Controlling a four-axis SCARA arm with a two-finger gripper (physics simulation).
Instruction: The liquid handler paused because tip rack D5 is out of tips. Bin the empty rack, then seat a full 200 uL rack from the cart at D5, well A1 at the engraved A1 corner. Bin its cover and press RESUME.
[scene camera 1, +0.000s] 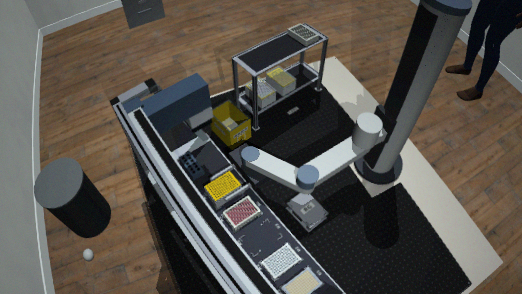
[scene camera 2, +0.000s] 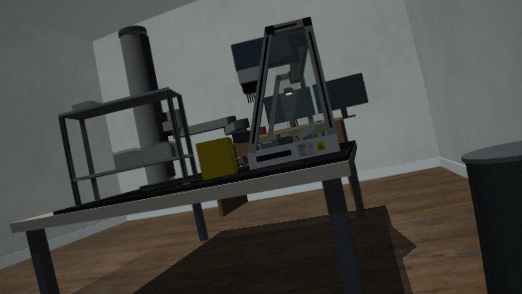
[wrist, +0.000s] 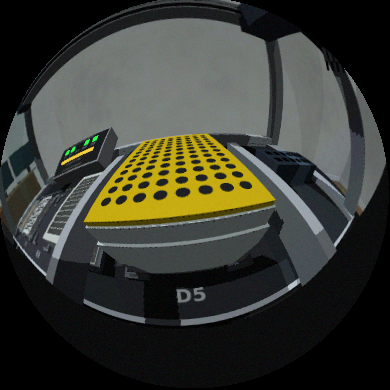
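Where they show: gripper, between the fingertips: (scene camera 1: 217, 190) (scene camera 2: 280, 136) (wrist: 175, 155); arm's base, origin of its link: (scene camera 1: 377, 162).
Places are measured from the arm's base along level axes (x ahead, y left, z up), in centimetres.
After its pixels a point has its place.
The empty yellow tip rack (scene camera 1: 223, 186) {x 72.1, y -13.2, z 13.1 cm} (wrist: 182, 175) {x 68.7, y -15.0, z 13.1 cm} sits at D5, its holes dark. My gripper (scene camera 1: 231, 183) has its two long grey fingers along the rack's long sides, close against it; it looks shut on the rack, though the contact is partly hidden. The rack is level and low over the D5 label (wrist: 191, 295) {x 64.1, y -15.4, z 7.1 cm}. The yellow waste bin (scene camera 1: 240, 136) {x 54.3, y -37.4, z 7.1 cm} (scene camera 2: 216, 159) {x 58.6, y -52.8, z 7.7 cm} holds a pale item. On the cart (scene camera 1: 255, 102) {x 44.3, y -42.2, z 20.3 cm} (scene camera 2: 117, 103) {x 27.1, y -60.5, z 35.9 cm}, a pale-topped rack (scene camera 1: 261, 94) {x 38.8, y -47.3, z 18.3 cm} and a yellow-topped rack (scene camera 1: 281, 81) {x 26.3, y -51.1, z 18.3 cm} stand on the lower shelf. No RESUME label is readable.
A red-filled plate (scene camera 1: 242, 213) {x 69.6, y -0.9, z 9.6 cm}, a white plate (scene camera 1: 281, 260) {x 64.7, y 22.7, z 8.4 cm} and a blue tube block (scene camera 1: 190, 164) {x 80.5, y -30.7, z 10.5 cm} (wrist: 287, 162) {x 77.4, y -28.2, z 10.6 cm} stand on the deck. A small screen (wrist: 87, 152) {x 80.6, y 7.5, z 13.0 cm} shows green and orange marks. A grey rack (scene camera 1: 303, 34) {x 12.4, y -56.8, z 38.8 cm} lies on the cart's top. A grey RG block (scene camera 1: 306, 212) {x 46.0, y 8.6, z 6.1 cm} stands beside the deck.
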